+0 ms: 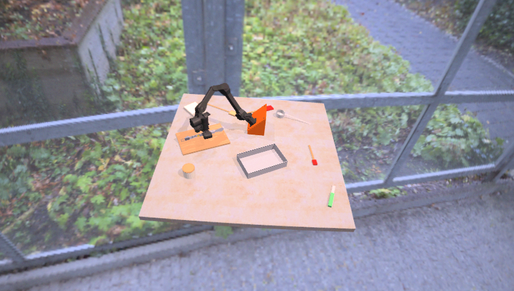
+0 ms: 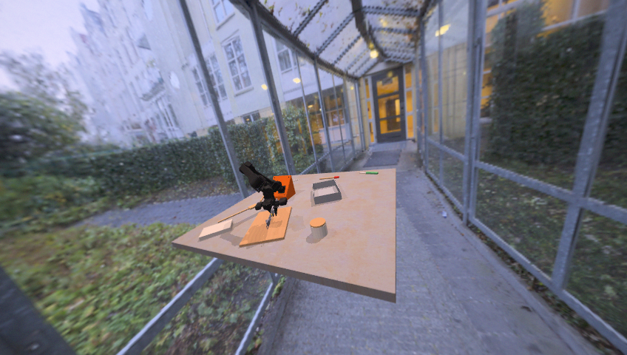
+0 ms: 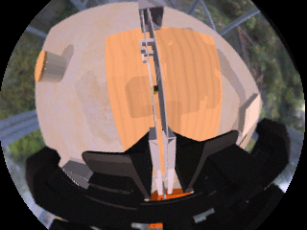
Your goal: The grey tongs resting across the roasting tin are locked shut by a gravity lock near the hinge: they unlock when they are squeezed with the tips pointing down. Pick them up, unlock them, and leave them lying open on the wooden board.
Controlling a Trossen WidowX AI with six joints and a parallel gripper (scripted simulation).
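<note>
My gripper tip is 40 mm above the wooden board, 30 mm to the left of it and 30 mm past it. Also, from my gripper tip: pale block: 370 mm behind, 140 mm to the right, 30 mm below; round wooden canister: 320 mm ahead, 60 mm to the right, 10 mm below; roasting tin: 420 mm to the left, 180 mm ahead, 20 mm below.
</note>
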